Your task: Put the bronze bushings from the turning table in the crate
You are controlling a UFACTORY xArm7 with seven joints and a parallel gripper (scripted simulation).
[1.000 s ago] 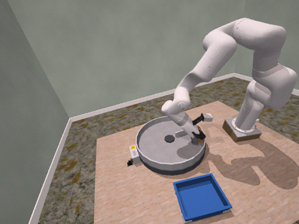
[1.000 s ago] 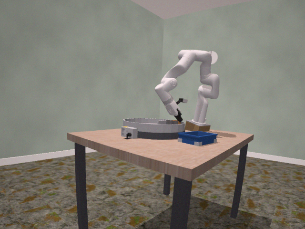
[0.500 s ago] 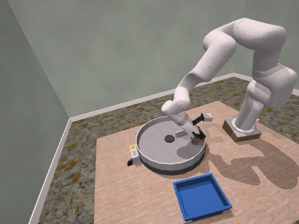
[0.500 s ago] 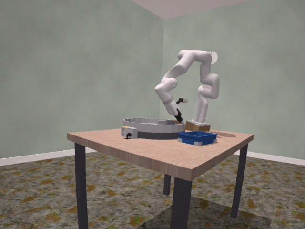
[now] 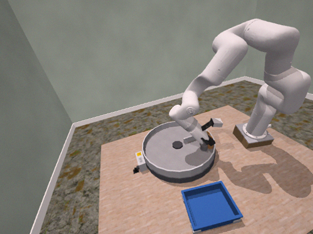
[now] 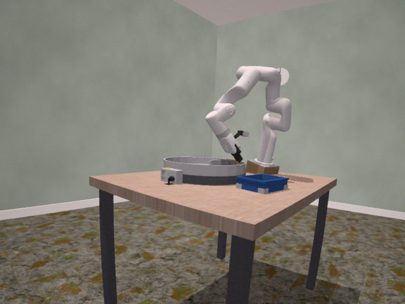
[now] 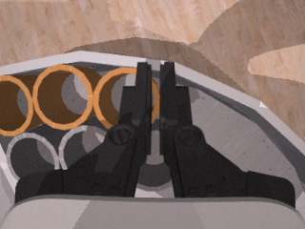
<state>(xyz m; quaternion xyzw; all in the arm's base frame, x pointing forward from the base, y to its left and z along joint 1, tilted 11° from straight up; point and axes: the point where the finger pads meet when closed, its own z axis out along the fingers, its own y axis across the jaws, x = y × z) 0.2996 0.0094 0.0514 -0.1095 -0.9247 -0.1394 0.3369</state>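
Right now my hand is 15 cm short of the blue crate, 25 cm to the right of it and 8 cm above it.
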